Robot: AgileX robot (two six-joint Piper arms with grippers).
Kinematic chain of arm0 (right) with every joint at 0, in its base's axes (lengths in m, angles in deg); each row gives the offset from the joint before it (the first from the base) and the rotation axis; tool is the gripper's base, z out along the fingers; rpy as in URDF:
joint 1: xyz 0 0 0.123 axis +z
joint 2: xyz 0 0 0 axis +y
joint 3: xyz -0.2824 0 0.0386 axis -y
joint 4: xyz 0.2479 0 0.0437 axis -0.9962 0 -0.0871
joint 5: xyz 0 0 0 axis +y
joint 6: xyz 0.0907 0 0.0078 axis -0.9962 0 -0.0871
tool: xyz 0 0 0 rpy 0 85 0
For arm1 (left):
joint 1: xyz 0 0 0.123 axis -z
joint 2: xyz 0 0 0 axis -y
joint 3: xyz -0.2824 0 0.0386 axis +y
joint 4: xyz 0.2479 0 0.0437 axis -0.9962 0 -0.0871
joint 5: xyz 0 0 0 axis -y
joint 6: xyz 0.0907 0 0.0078 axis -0.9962 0 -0.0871
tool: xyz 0 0 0 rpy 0 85 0
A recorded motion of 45 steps. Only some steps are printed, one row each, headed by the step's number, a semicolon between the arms.
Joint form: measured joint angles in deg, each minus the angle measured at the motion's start. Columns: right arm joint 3, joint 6, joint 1, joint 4, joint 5, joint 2; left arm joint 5, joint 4, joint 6, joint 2, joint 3, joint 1.
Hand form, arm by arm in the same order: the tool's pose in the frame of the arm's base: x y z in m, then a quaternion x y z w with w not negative. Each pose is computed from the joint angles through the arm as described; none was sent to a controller.
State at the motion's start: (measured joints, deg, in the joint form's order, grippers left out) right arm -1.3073 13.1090 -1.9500 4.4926 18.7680 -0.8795; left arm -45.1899 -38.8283 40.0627 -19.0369 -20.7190 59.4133
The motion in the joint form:
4: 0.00 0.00 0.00 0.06 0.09 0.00; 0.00 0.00 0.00 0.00 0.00 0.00
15: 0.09 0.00 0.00 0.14 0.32 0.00; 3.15 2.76 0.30 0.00 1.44 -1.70
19: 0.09 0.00 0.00 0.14 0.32 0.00; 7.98 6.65 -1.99 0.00 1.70 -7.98
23: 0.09 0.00 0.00 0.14 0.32 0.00; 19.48 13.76 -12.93 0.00 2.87 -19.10
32: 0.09 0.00 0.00 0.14 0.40 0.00; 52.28 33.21 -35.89 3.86 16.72 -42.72
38: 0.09 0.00 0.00 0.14 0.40 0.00; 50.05 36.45 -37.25 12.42 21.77 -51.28
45: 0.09 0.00 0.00 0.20 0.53 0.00; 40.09 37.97 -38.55 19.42 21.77 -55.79
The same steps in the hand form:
4: 0.0533 -0.0042 0.1766 -0.09840 0.78306 -0.11326 0.60357; 0.0663 -0.0324 0.2600 0.24980 0.81918 -0.10958 0.50452
15: 0.0532 -0.0042 0.1768 -0.09876 0.78376 -0.11377 0.60251; 0.0652 -0.0358 0.2534 0.23971 0.82348 -0.13250 0.49685
19: 0.0532 -0.0042 0.1768 -0.09876 0.78376 -0.11377 0.60251; 0.0665 -0.0362 0.2550 0.20940 0.82251 -0.14685 0.50800
23: 0.0532 -0.0042 0.1768 -0.09876 0.78376 -0.11377 0.60251; 0.0708 -0.0380 0.2598 0.20140 0.79090 -0.14751 0.55871
32: 0.0532 -0.0042 0.1767 -0.09878 0.78419 -0.11372 0.60197; 0.0765 -0.0241 0.2303 0.11460 0.69224 -0.09899 0.70560
38: 0.0532 -0.0042 0.1767 -0.09878 0.78419 -0.11372 0.60197; 0.0657 -0.0097 0.2075 0.04777 0.69183 -0.05509 0.71837
45: 0.0531 -0.0043 0.1765 -0.09909 0.78484 -0.11406 0.60100; 0.0567 -0.0035 0.1992 0.01795 0.71160 -0.02576 0.70188

